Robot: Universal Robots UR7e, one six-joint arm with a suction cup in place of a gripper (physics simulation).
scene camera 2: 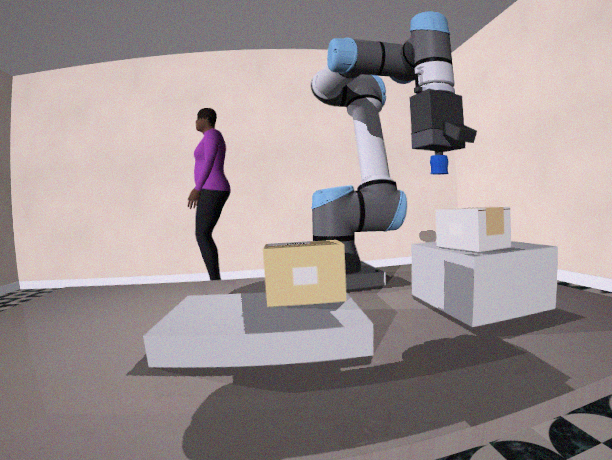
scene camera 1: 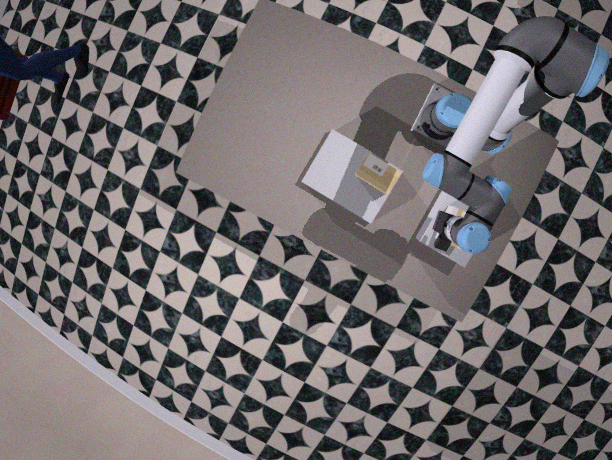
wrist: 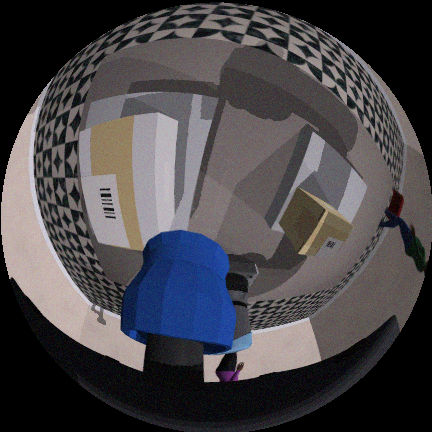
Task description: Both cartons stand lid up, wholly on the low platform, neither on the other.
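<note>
The tan carton stands with its barcode label up on the low platform, near the edge facing the taller block; whether any of it overhangs is unclear. The white carton stands on the taller block, its barcode label and tan tape on its upward lid. In scene camera 1 it is mostly hidden under the wrist. My gripper, a blue suction cup, points down above the white carton, with a gap between them; nothing hangs from it: it is open.
The taller white block stands apart from the low platform. The robot base is behind them. A person in purple stands behind, near the wall; a person in blue trousers is at the left in scene camera 1.
</note>
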